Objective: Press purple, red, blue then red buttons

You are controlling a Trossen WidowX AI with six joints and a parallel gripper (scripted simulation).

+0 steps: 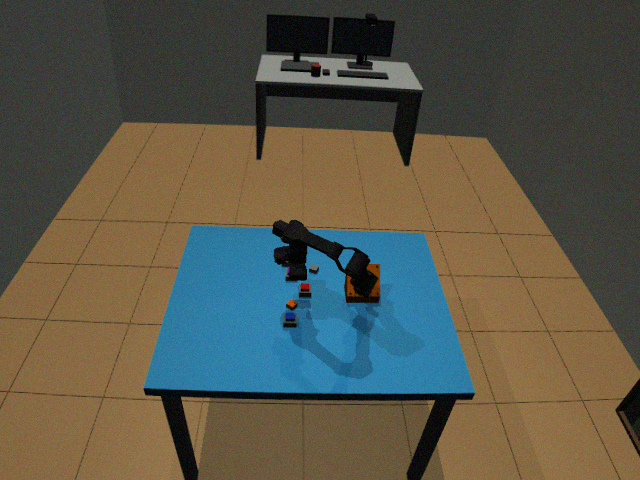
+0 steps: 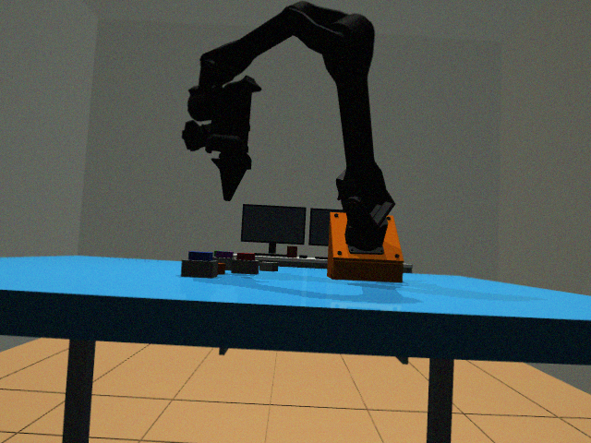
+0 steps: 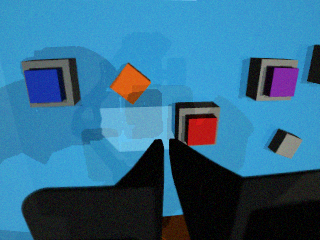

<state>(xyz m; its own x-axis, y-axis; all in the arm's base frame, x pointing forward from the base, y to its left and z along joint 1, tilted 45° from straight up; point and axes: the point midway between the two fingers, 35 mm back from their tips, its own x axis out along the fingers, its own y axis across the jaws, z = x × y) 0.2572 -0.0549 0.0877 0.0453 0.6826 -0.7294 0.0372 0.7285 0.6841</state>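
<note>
My gripper tip is now 100 mm above the red button, 50 mm to the left of it and 40 mm past it. Round my gripper tip: purple button: 150 mm to the right, 100 mm below, 10 mm ahead; blue button: 110 mm to the left, 100 mm below, 20 mm ahead; orange block: 120 mm below, 20 mm to the left, 20 mm ahead.
</note>
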